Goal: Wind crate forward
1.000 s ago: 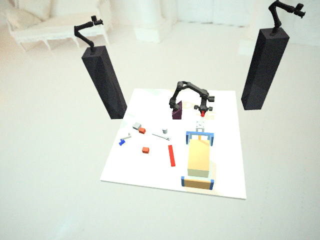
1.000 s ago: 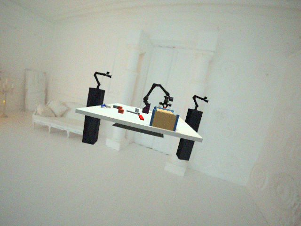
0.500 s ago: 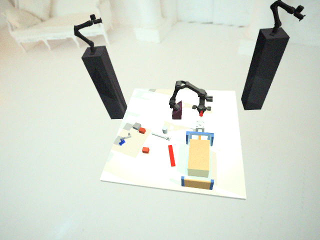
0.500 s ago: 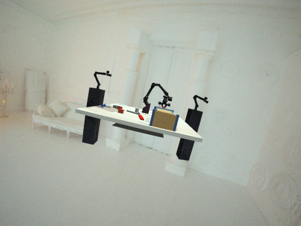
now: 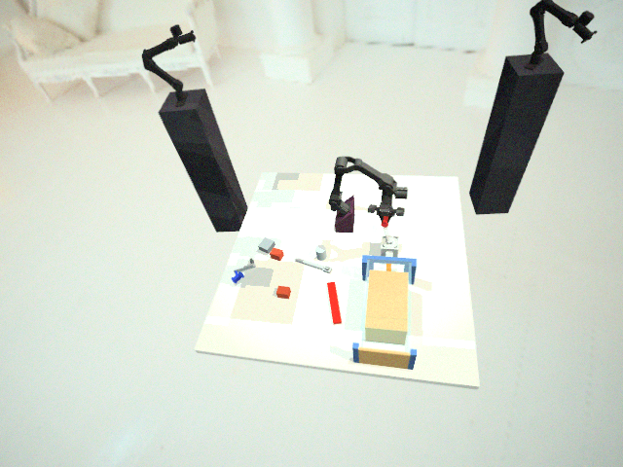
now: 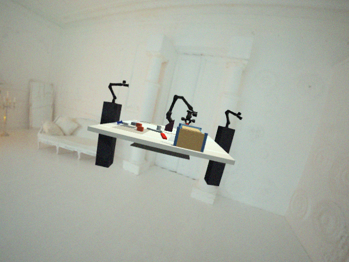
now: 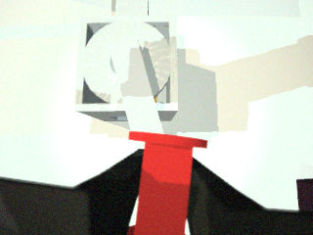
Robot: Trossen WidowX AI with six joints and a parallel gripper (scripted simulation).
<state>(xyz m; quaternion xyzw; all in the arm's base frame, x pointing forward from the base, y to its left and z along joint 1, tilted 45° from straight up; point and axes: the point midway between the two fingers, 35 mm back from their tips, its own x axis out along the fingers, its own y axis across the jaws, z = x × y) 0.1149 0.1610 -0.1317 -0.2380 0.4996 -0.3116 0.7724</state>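
Now: the blue steel frame 24 cm ahead of my gripper tip and 3 cm below it. The rest, counted from my gripper tip: red grip: 1 cm behind; hand winch: 10 cm below, 7 cm ahead, 1 cm to the left; red-knobbed winch handle: 3 cm below, 2 cm ahead, 1 cm to the left.
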